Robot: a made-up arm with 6 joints. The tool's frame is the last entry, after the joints.
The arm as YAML. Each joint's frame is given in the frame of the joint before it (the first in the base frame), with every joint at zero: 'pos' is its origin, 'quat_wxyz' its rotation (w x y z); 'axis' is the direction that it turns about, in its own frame. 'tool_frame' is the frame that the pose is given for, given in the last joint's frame.
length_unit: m
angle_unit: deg
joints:
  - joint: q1
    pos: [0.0, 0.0, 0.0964]
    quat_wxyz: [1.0, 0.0, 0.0, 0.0]
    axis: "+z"
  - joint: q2
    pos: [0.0, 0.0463, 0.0]
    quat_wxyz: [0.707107, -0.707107, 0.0, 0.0]
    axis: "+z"
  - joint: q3
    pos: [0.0, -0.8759, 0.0]
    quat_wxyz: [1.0, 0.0, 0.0, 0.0]
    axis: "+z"
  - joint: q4
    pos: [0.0, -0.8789, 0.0]
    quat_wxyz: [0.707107, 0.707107, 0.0, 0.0]
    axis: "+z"
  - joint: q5
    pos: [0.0, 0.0, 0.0]
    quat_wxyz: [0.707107, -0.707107, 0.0, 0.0]
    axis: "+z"
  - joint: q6
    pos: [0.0, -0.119, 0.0]
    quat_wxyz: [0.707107, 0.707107, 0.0, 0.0]
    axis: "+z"
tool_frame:
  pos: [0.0, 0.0, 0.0]
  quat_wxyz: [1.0, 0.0, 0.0, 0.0]
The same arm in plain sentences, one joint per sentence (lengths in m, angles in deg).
The arm has six revolute joints in a row. What follows holds with every joint at zero, and every direction is one of the base frame's. The first joint sits 0.0964 m along +z from the base frame's origin and rotates about +z. The second joint sits 0.0463 m along +y from the first joint and rotates about +y. The third joint sits 0.8759 m along +z from the second joint and rotates about +y. The fourth joint sits 0.8789 m along +z from the third joint and rotates about +z. The fifth joint sits at the same point as the fourth joint and rotates about +y. The sixth joint sits 0.119 m along +z from the fifth joint and rotates about +z. The tool frame, which is the frame that the pose is given for, sits at the same point as the sixth joint; its axes are parallel to the base frame's.
